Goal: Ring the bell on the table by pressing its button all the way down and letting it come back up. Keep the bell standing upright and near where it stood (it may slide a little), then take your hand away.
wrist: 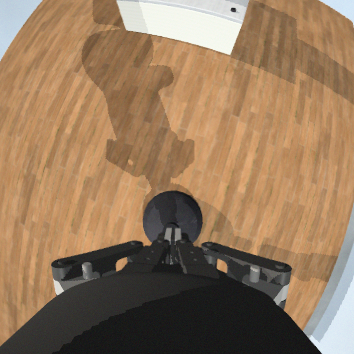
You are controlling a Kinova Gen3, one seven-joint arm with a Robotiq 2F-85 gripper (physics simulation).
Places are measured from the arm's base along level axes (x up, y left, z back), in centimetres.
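Pixels of known places: gripper, fingertip midpoint: (172,237).
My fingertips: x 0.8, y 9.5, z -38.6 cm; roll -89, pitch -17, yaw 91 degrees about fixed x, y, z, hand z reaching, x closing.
Behind a point stands the place of what it marks.
The bell (172,207) @[x -2.9, y 8.6, z -36.3 cm] is a dark, round dome standing upright on the wooden table, a little below the middle of the wrist view. My gripper (172,237) @[x 0.9, y 9.5, z -38.6 cm] is shut and empty, with its fingertips together. The fingertips overlap the lower middle of the bell in this view, over the place of its button. They hide most of the button and the near part of the dome. Whether the tips touch the button or stand a little above it cannot be told.
The robot's white base block (180,30) @[x -4.7, y 1.2, z -8.8 cm] stands on the wooden table (260,165) @[x -7.0, y 19.7, z -27.0 cm] at the top of the view. The arm's shadow falls between it and the bell. The table's edge shows at the lower right.
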